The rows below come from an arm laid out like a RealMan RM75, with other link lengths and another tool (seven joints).
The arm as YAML. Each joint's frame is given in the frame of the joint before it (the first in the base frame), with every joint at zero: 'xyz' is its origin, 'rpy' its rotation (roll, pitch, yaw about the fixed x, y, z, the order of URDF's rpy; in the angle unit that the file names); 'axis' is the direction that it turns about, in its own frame. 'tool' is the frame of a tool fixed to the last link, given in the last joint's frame.
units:
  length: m
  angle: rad
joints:
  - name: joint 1
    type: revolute
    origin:
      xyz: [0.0, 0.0, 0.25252]
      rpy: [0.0, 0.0, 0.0]
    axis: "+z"
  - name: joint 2
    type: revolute
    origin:
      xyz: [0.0, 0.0, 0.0]
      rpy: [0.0, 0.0, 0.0]
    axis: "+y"
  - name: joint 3
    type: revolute
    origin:
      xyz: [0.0, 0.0, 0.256]
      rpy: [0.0, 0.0, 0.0]
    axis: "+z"
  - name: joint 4
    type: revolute
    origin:
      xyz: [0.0, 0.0, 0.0]
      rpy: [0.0, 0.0, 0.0]
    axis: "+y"
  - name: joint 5
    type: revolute
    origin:
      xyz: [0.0, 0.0, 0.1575]
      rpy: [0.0, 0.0, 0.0]
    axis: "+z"
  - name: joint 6
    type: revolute
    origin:
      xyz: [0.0, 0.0, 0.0]
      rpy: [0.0, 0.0, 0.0]
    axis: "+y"
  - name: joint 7
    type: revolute
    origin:
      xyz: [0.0, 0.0, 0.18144]
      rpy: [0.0, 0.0, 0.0]
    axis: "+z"
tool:
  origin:
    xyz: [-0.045, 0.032, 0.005]
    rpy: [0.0, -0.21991, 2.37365]
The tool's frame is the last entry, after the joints.
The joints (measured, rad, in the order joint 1, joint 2, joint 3, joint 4, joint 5, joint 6, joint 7), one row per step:
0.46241 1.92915 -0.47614 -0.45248 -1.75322 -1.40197 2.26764
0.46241 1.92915 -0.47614 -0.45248 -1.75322 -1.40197 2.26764
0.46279 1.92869 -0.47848 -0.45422 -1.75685 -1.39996 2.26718
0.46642 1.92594 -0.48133 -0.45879 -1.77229 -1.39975 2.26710
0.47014 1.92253 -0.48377 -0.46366 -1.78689 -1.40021 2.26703
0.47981 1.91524 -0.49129 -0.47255 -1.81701 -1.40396 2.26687
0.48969 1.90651 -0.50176 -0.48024 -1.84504 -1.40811 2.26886
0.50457 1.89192 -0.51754 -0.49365 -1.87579 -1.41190 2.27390
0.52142 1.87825 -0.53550 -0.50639 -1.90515 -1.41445 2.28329
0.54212 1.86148 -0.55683 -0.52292 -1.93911 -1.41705 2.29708
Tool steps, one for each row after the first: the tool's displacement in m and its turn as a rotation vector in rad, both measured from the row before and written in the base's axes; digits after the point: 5 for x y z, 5 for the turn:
0.00000 0.00000 0.00000 0.00000 0.00000 0.00000
0.00009 0.00015 -0.00059 -0.00272 -0.00611 0.00041
-0.00075 0.00056 -0.00146 -0.01066 -0.01667 0.00566
-0.00078 0.00061 -0.00091 -0.00939 -0.01654 0.00621
-0.00266 0.00130 -0.00253 -0.02292 -0.03355 0.01702
-0.00246 0.00127 -0.00231 -0.02430 -0.03252 0.01629
-0.00358 0.00286 -0.00039 -0.02504 -0.04438 0.02236
-0.00390 0.00333 -0.00082 -0.02631 -0.04158 0.02004
-0.00446 0.00428 -0.00009 -0.02855 -0.04969 0.02183

